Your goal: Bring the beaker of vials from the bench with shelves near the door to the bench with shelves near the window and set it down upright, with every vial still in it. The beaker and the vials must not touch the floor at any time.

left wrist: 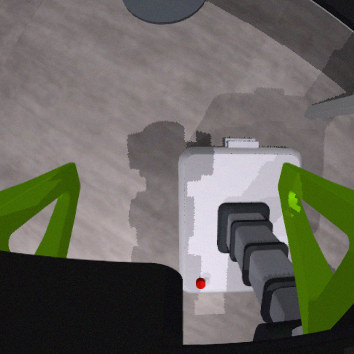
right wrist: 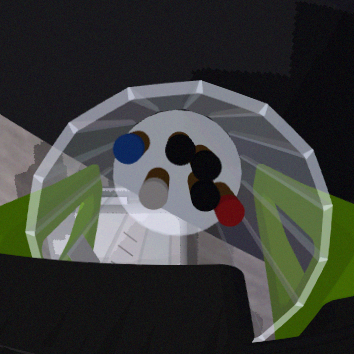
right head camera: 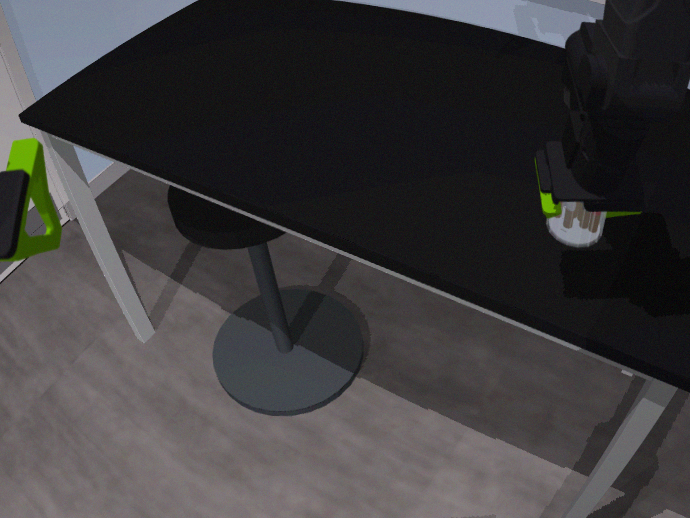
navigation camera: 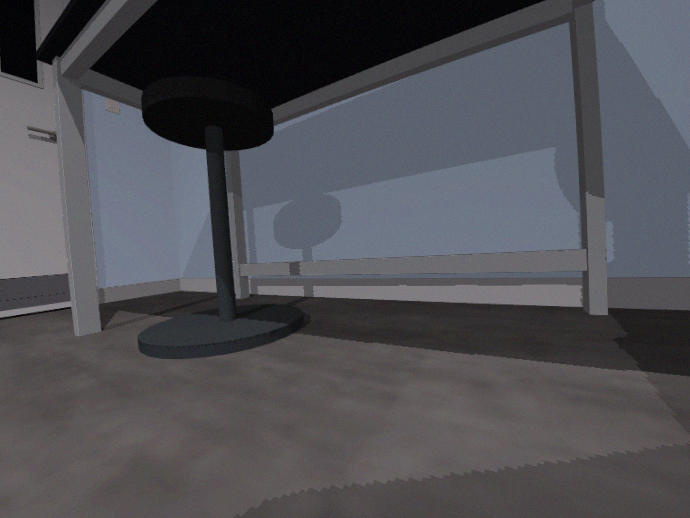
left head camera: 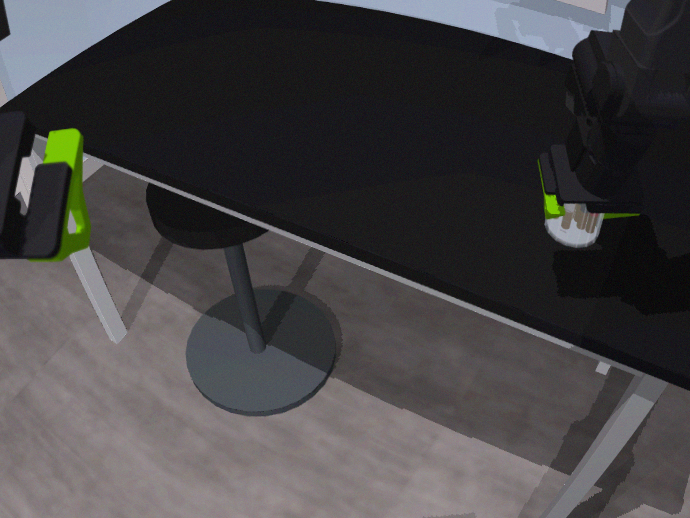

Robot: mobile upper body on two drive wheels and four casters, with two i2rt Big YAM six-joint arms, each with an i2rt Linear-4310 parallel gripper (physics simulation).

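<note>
The clear beaker is upright, with several vials inside; their caps are blue, pale grey, black and red. My right gripper is shut on the beaker, one green finger on each side. It holds the beaker above the black bench top; the right wrist view shows the bench's edge and floor through the glass. My left gripper is open and empty, to the left. No shelves or window show, so which bench this is I cannot tell.
A round stool stands partly under the bench. The bench's pale legs reach the floor. A door is at the left in the navigation view, and a blue wall stands behind the bench.
</note>
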